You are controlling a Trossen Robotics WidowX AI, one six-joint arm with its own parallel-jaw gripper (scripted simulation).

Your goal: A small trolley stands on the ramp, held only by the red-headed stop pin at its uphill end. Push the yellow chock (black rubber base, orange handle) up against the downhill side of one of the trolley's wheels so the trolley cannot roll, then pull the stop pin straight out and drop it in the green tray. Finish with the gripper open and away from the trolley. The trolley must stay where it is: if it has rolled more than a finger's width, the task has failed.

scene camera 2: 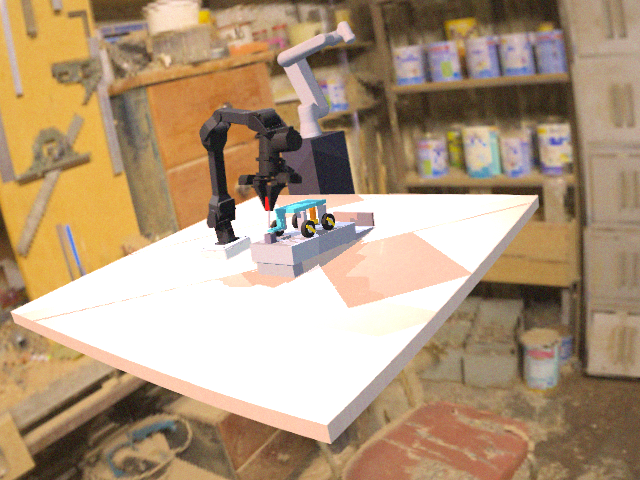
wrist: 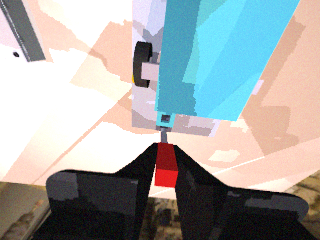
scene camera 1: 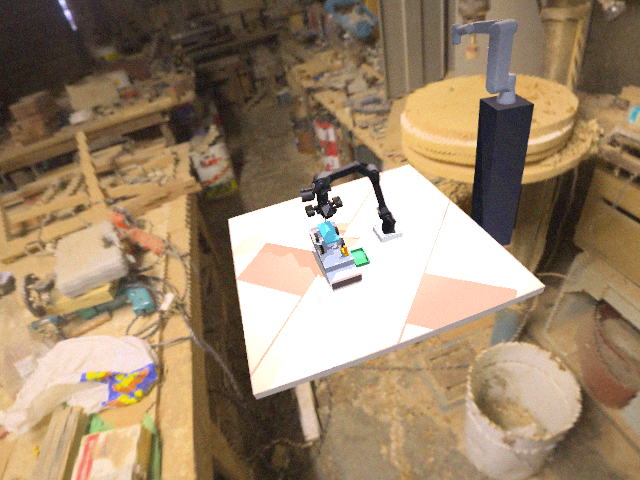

Note:
My gripper (scene camera 2: 269, 211) carries a stop pin (wrist: 166, 170). Also in view: a cyan trolley (wrist: 209, 65).
My gripper shows as well in the wrist view (wrist: 164, 147).

